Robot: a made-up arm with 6 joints. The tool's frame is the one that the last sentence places. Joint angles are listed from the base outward.
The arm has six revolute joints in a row. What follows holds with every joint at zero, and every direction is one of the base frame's.
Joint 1 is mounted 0.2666 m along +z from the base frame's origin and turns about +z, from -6.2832 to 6.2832 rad.
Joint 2 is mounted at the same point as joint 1 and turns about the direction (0, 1, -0.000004), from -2.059 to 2.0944 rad.
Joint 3 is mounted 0.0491 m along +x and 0.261 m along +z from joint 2 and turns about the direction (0, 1, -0.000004), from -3.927 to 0.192 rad.
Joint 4 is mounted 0.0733 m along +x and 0.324 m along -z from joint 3 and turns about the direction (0, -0.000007, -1), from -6.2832 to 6.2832 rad.
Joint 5 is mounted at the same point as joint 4 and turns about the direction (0, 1, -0.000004), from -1.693 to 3.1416 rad.
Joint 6 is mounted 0.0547 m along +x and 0.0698 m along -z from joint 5 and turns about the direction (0, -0.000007, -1), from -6.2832 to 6.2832 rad.
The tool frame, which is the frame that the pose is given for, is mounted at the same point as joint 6; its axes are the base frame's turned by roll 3.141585, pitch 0 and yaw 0 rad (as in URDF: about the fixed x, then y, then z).
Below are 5 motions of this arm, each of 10 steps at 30 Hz.
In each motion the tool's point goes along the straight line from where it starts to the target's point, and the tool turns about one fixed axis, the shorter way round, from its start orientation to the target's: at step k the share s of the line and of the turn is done. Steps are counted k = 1, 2, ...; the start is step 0. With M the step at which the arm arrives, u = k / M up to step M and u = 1 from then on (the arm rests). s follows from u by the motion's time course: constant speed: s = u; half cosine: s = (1 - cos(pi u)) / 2; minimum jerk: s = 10 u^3 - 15 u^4 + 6 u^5.
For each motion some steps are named. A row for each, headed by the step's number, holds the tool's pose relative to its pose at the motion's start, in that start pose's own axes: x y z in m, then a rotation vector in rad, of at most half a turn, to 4 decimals.
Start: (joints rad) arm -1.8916 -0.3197 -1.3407 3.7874 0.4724 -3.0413
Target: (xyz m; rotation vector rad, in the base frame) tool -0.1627 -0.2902 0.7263 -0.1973 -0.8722 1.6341
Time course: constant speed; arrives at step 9
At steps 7, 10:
7: 0.0985 -0.0130 0.0221 0.0967 0.2960 0.0646
10: 0.1267 -0.0167 0.0284 0.1243 0.3806 0.0831

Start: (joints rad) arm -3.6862 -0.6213 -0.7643 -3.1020 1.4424 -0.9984
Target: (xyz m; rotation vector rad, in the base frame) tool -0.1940 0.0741 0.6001 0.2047 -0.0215 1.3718
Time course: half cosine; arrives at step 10
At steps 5, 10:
5: -0.0424 -0.0287 0.0001 0.1908 -0.1624 -0.1130
10: -0.0847 -0.0574 0.0003 0.3816 -0.3248 -0.2260

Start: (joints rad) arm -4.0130 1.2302 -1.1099 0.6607 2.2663 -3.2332
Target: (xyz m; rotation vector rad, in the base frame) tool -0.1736 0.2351 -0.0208 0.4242 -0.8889 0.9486
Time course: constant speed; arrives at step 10
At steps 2, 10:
2: 0.0124 -0.0024 -0.0149 -0.0892 -0.0278 -0.0643
10: 0.0621 -0.0120 -0.0746 -0.4460 -0.1388 -0.3213

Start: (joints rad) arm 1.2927 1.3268 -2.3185 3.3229 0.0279 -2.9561
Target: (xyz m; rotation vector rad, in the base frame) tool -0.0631 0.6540 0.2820 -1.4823 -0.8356 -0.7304
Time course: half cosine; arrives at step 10
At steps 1, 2, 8, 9, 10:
1: 0.0019 -0.0068 -0.0025 0.0118 0.0069 0.0026
2: 0.0074 -0.0264 -0.0097 0.0460 0.0269 0.0102
8: 0.0697 -0.2498 -0.0921 0.4352 0.2551 0.0968
9: 0.0752 -0.2694 -0.0994 0.4694 0.2752 0.1044
10: 0.0771 -0.2762 -0.1019 0.4812 0.2821 0.1071

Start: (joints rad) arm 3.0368 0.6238 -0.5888 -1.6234 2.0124 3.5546
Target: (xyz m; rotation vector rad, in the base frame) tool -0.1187 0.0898 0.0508 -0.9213 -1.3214 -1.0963
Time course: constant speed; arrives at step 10
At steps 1, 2, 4, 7, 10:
1: 0.0010 0.0135 -0.0039 0.0242 -0.0414 -0.0372
2: 0.0020 0.0271 -0.0078 0.0484 -0.0827 -0.0744
4: 0.0041 0.0541 -0.0157 0.0968 -0.1655 -0.1488
7: 0.0072 0.0947 -0.0274 0.1694 -0.2895 -0.2604
10: 0.0102 0.1353 -0.0392 0.2420 -0.4136 -0.3720

